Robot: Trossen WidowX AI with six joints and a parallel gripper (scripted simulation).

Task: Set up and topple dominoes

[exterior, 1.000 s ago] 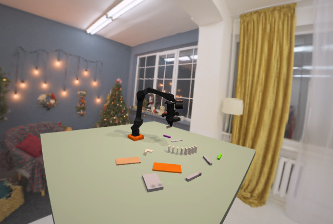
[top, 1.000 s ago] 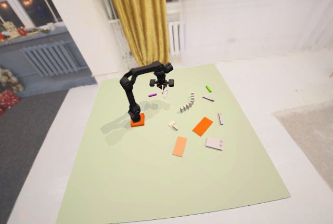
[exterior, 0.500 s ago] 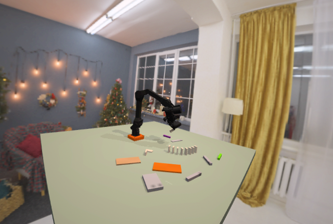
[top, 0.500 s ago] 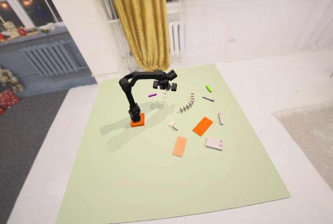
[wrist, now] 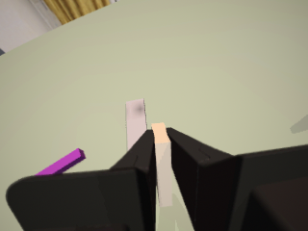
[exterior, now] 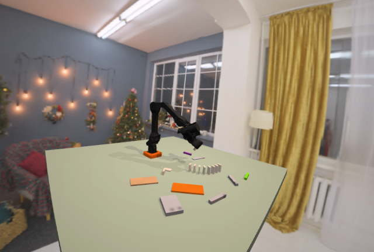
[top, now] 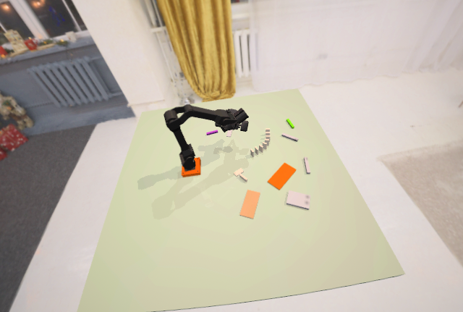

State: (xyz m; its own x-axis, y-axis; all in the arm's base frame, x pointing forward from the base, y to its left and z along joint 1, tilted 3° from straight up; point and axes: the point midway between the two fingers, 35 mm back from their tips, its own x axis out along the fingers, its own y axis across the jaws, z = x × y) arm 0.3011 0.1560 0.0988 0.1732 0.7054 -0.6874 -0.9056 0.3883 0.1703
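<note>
Right now the purple stick is 14 cm behind my gripper tip, 8 cm to the left of it and 11 cm below it. Also, from my gripper tip: green stick 38 cm ahead, 1 cm to the right, 11 cm below; orange plate 18 cm ahead, 37 cm to the right, 11 cm below; peach plate 3 cm behind, 48 cm to the right, 11 cm below.
</note>
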